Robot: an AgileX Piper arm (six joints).
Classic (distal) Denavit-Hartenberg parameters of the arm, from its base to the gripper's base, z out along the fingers. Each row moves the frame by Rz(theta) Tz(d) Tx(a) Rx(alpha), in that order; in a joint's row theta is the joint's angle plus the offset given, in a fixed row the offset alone. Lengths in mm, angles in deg.
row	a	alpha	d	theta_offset
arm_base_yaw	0	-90	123	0
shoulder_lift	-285	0	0	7.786
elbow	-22	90	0	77.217
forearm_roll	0	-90	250.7	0
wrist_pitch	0	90	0	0
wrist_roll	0	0	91	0
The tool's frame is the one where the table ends.
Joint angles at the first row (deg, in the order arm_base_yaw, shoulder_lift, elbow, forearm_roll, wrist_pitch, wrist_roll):
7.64 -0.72 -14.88 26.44 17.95 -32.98
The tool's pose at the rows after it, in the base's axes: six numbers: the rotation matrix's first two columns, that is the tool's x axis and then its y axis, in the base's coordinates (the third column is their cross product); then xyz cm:
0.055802 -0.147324 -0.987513 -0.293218 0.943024 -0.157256 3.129 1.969 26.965
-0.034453 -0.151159 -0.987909 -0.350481 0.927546 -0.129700 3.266 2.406 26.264
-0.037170 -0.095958 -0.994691 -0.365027 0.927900 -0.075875 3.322 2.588 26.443
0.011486 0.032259 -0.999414 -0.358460 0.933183 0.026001 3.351 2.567 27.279
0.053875 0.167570 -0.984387 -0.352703 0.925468 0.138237 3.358 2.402 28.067
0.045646 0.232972 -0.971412 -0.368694 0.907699 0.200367 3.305 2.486 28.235
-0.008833 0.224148 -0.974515 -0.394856 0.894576 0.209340 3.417 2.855 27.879
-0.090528 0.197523 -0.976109 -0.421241 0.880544 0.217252 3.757 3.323 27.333
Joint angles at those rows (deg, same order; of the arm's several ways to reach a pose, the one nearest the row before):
7.65 -0.46 -15.31 26.35 22.34 -33.57
7.64 0.81 -15.40 27.82 27.34 -33.66
7.65 1.23 -15.40 31.28 26.70 -33.81
7.64 1.23 -15.40 37.70 22.15 -33.80
7.64 1.23 -15.40 44.56 17.63 -33.82
7.64 1.23 -15.40 48.46 17.29 -33.81
7.64 2.01 -15.40 49.00 20.23 -33.81
7.64 3.90 -15.40 49.01 24.00 -33.82

